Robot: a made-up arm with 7 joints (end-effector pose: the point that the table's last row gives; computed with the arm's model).
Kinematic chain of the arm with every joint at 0, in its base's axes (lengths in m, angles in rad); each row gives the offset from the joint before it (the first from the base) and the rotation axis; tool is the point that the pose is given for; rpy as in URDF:
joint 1: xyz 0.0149 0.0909 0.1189 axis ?
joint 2: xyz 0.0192 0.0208 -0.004 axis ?
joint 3: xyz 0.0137 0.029 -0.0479 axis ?
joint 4: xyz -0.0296 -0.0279 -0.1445 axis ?
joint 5: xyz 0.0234 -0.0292 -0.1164 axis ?
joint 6: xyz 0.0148 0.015 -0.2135 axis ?
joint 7: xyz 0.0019 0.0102 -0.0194 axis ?
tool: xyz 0.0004 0.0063 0.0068 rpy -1.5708 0 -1.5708
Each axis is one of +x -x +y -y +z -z.
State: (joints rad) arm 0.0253 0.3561 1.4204 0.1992 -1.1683 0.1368 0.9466
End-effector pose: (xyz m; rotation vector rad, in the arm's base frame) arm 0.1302 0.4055 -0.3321 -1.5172 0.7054 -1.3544
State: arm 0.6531 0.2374 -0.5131 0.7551 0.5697 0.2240 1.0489
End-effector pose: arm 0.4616 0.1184 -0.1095 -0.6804 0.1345 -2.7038
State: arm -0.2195 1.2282 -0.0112 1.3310 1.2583 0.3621 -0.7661
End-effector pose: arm 0.3182 0.3619 -0.0563 -0.3061 0.6024 -0.5495
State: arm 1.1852 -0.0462 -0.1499 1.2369 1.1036 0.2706 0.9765
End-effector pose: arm 0.4254 0.0505 0.3038 -0.2339 1.3391 2.6592
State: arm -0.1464 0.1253 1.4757 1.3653 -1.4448 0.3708 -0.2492
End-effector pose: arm 0.1176 0.4720 -0.0671 -0.0927 1.6437 0.3520
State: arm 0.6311 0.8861 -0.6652 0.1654 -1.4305 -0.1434 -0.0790
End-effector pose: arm 0.2904 0.4651 -0.1670 0.9046 2.6700 -1.0551
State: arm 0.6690 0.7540 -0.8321 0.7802 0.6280 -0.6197 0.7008
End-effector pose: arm 0.4099 0.2891 -0.0938 0.4464 0.3902 -2.3374
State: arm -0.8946 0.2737 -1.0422 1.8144 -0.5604 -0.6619 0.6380
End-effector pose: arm 0.0141 -0.1071 -0.0623 -0.0449 0.4292 2.8812
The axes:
joint 1: -y
joint 2: +x
joint 3: +z
joint 4: -y
joint 5: +z
joint 6: +y
joint 7: -x

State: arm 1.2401 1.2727 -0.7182 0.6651 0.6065 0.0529 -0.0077
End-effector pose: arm 0.3036 0.5077 0.1960 0.3735 0.3559 -0.7657
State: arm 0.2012 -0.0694 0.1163 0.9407 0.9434 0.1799 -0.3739
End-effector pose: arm 0.3730 0.1151 -0.2072 -1.2207 -0.1711 -0.8629
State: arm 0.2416 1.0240 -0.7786 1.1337 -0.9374 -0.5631 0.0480
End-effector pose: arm 0.3002 0.2326 -0.1630 -1.4963 -1.7012 2.1287
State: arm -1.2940 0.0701 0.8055 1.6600 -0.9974 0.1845 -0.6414
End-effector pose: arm -0.0014 0.3289 -0.1810 0.6357 2.0517 -0.4049
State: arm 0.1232 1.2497 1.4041 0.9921 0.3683 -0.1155 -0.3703
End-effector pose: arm 0.0956 0.5394 0.2928 0.6910 -0.4861 0.1812
